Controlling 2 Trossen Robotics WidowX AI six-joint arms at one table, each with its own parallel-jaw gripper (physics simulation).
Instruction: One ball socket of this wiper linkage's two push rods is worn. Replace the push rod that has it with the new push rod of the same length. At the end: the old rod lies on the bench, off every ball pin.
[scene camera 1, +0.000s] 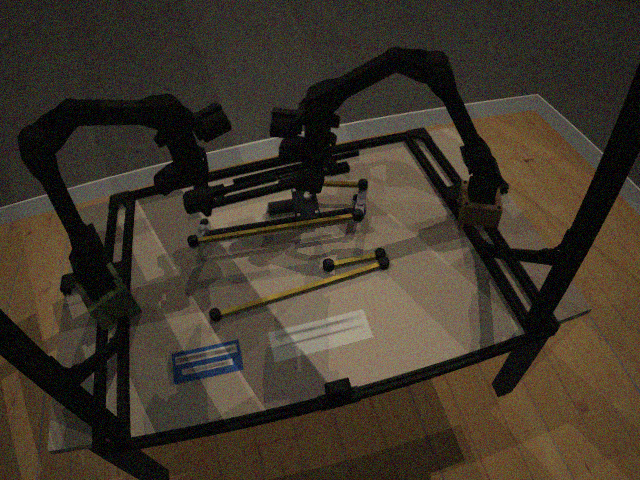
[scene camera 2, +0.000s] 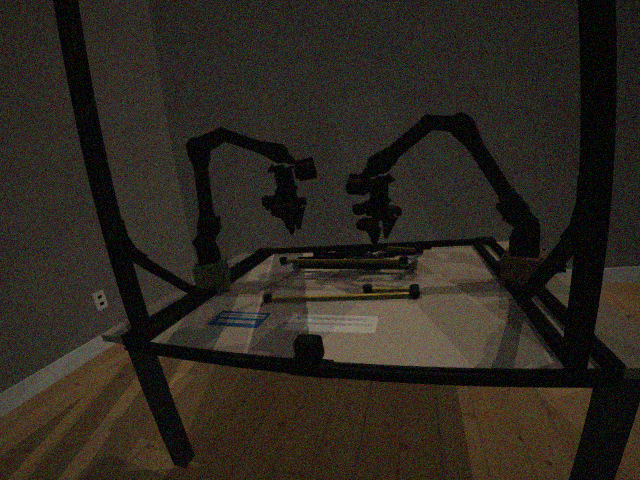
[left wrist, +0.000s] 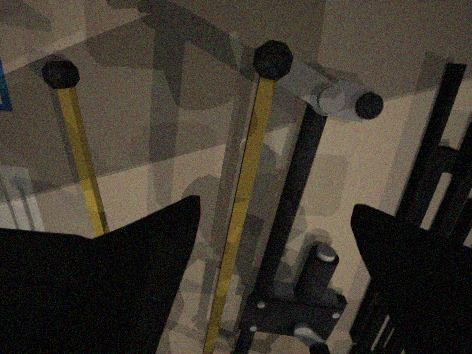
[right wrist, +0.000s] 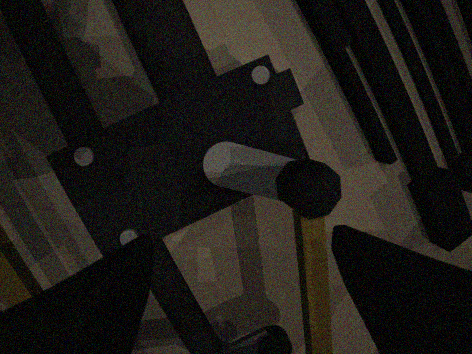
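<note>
A long yellow push rod (scene camera 1: 279, 227) (scene camera 2: 351, 262) (left wrist: 245, 190) with black ball sockets spans the linkage's outer cranks. A short yellow push rod (scene camera 1: 343, 182) (right wrist: 316, 280) runs from the motor crank (right wrist: 245, 167) to the right-hand crank. A loose long rod (scene camera 1: 299, 290) (scene camera 2: 341, 297) (left wrist: 82, 150) and a loose short rod (scene camera 1: 356, 258) (scene camera 2: 390, 289) lie on the bench in front. My left gripper (scene camera 2: 293, 231) (left wrist: 276, 209) is open and empty above the fitted long rod's left part. My right gripper (scene camera 2: 380, 238) (right wrist: 243, 242) is open, above the motor bracket, with the short rod's socket between and beyond its fingertips. Socket wear cannot be made out.
Dark parallel rails lie behind the linkage. A blue marked rectangle (scene camera 1: 206, 360) and a pale marked rectangle (scene camera 1: 310, 343) (scene camera 2: 356, 324) lie toward the front. A black block (scene camera 1: 338, 387) (scene camera 2: 308, 348) sits on the front edge. Dark frame posts rise at both sides.
</note>
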